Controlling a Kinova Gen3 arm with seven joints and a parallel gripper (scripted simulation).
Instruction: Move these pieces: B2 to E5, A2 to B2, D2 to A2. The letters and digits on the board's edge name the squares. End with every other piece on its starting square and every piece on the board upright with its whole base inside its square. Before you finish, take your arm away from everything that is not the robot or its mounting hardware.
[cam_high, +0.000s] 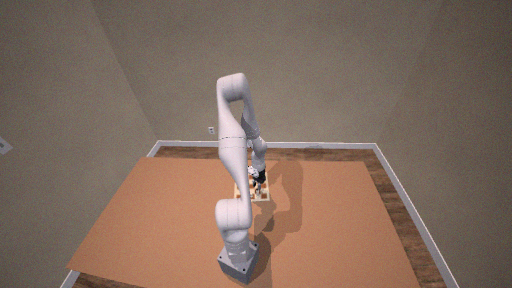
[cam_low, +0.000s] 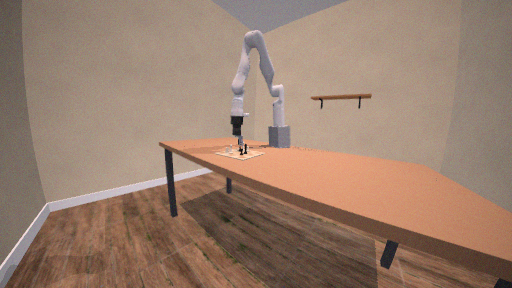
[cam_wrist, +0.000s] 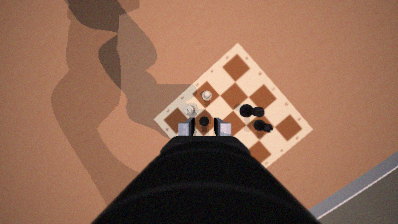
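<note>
Right now the chessboard is 4 cm ahead of my hand, 3 cm to the left of it and 6 cm below it. Also, from my hand: tall black piece 5 cm ahead, 7 cm to the left, 2 cm below.
</note>
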